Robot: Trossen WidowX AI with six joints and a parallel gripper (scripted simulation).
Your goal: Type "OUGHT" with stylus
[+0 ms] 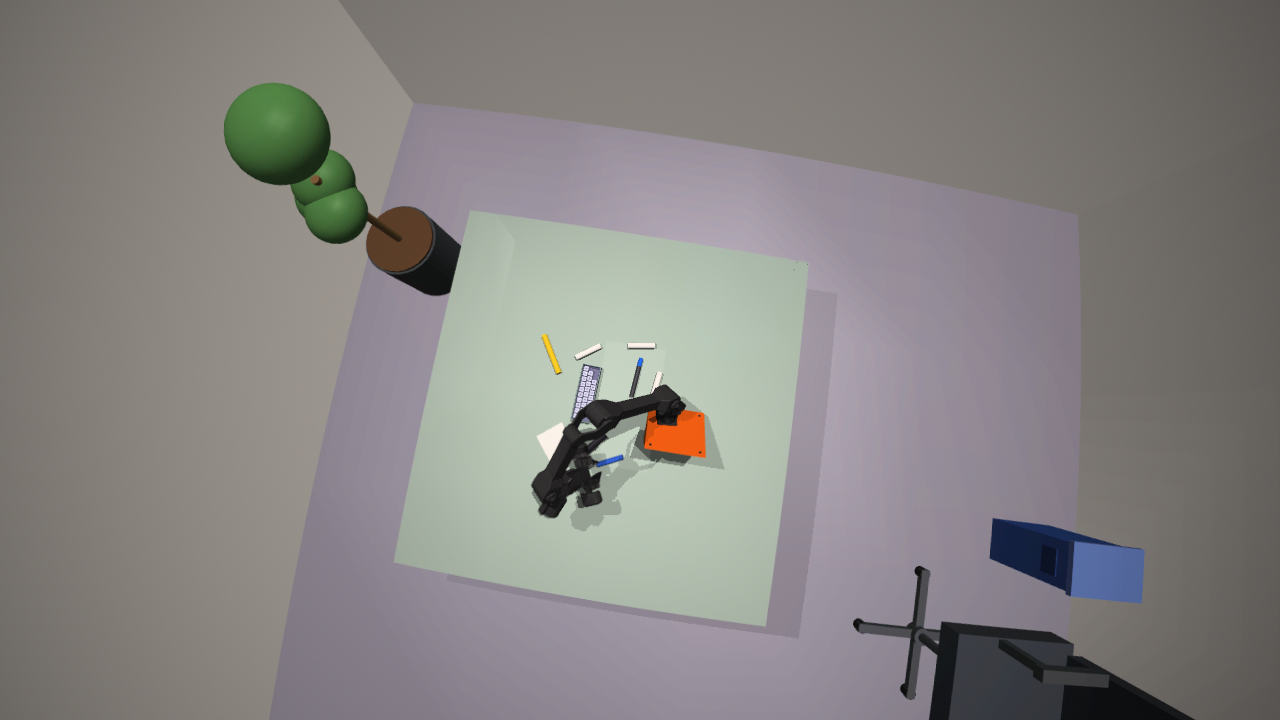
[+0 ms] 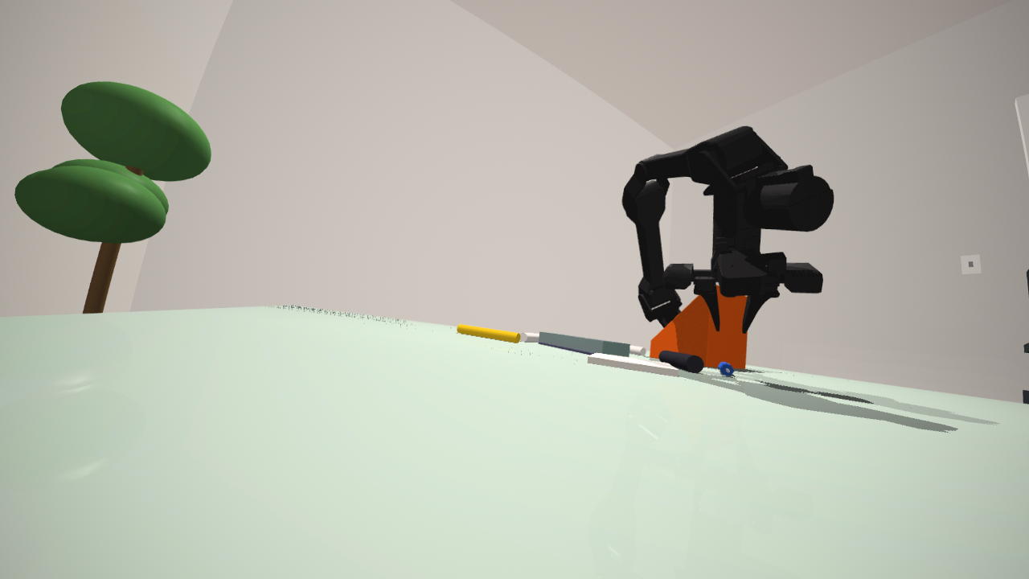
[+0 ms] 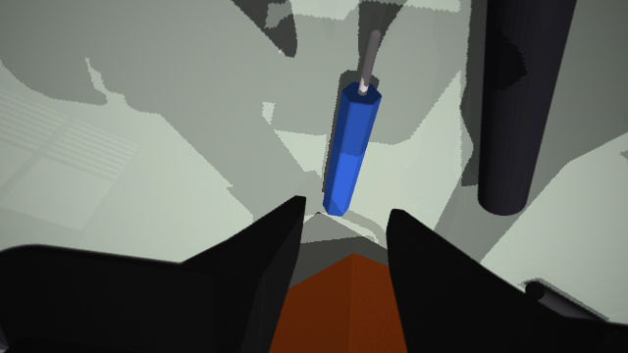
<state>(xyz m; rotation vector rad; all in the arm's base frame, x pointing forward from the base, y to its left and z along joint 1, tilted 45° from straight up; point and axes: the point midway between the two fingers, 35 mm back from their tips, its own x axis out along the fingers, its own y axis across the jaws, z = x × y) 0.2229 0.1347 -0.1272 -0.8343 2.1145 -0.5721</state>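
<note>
Right now my gripper tip is 60 mm above the blue stylus. From my gripper tip the other things lie so: yellow pencil: 210 mm ahead, 370 mm to the right, 60 mm below; then white pad: 160 mm ahead, 60 mm to the right, 60 mm below.
</note>
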